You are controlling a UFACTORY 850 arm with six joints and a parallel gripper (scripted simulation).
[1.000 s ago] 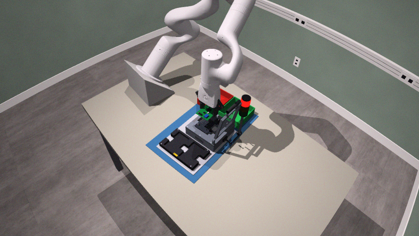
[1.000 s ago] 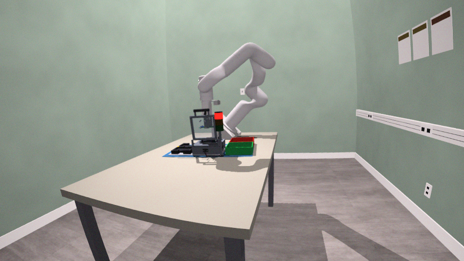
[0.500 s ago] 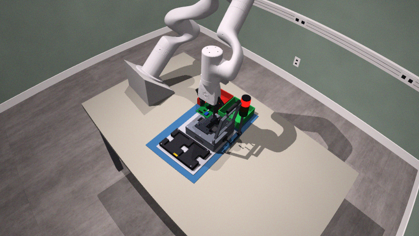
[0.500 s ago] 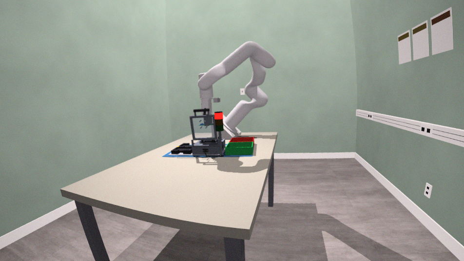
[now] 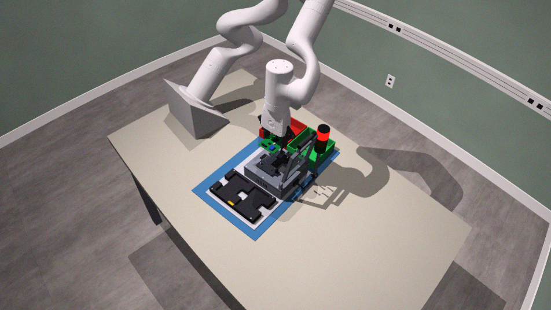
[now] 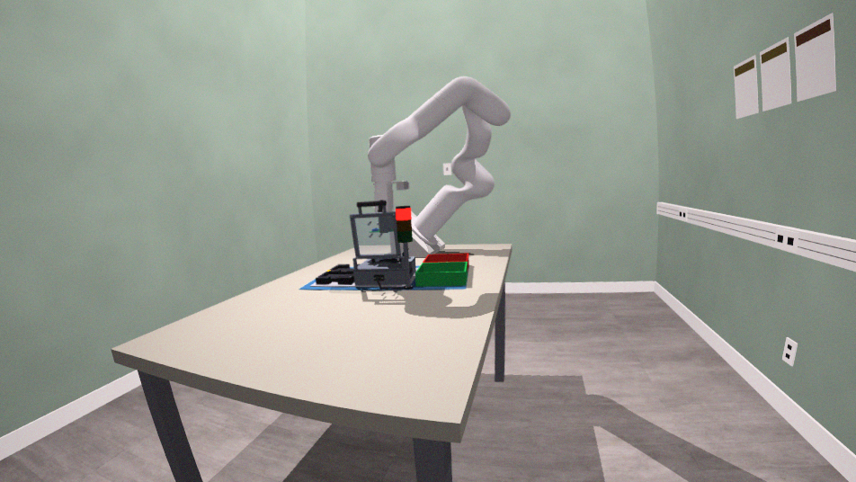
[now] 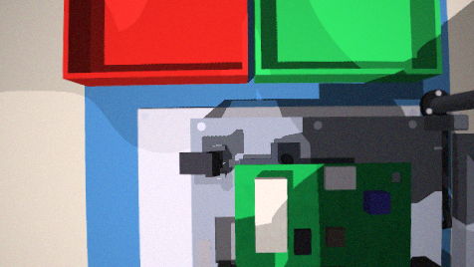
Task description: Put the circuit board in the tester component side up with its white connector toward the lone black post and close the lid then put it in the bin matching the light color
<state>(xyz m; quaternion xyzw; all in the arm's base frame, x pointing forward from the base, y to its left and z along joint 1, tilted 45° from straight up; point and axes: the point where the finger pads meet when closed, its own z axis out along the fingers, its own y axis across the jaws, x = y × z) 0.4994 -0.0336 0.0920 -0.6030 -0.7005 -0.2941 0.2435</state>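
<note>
The red bin lies 130 mm behind my hand, 170 mm to the left of it and 160 mm below it. The rest, counted from my hand: black latch part 60 mm behind, 40 mm to the left, 90 mm below; lid 120 mm ahead, 10 mm to the left, 10 mm above; green circuit board 10 mm below.
</note>
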